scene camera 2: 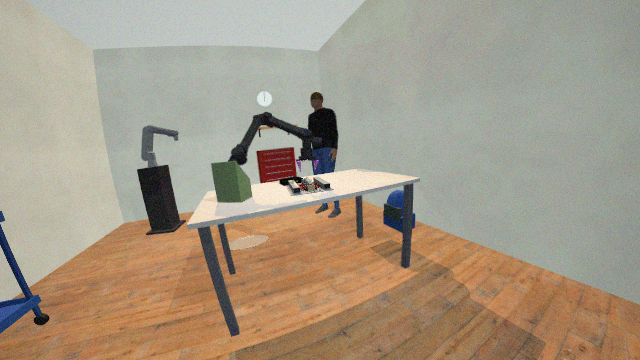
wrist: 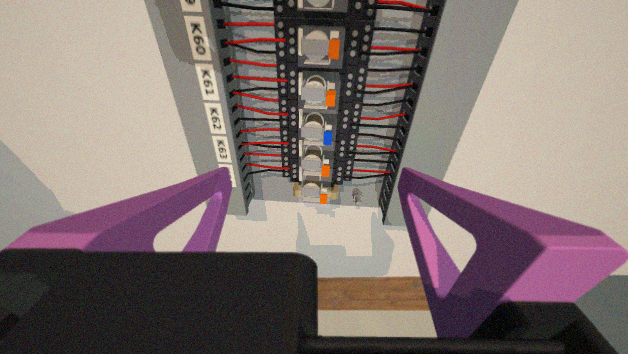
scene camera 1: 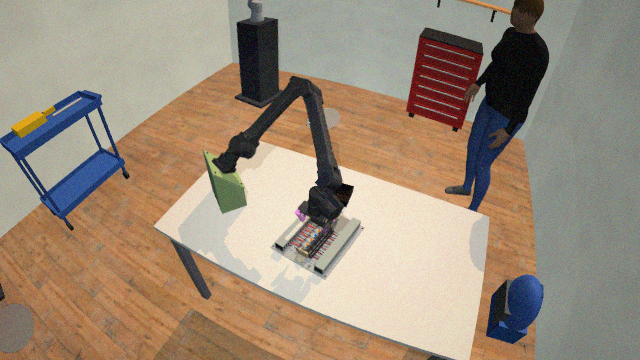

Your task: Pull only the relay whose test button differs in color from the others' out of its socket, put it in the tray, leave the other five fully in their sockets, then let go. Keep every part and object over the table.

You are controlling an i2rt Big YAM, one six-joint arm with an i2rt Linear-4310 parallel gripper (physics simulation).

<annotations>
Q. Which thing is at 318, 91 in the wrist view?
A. A relay.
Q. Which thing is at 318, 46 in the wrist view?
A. A relay.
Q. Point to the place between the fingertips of the gripper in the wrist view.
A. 314, 176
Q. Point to a relay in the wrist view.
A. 315, 165
</annotations>
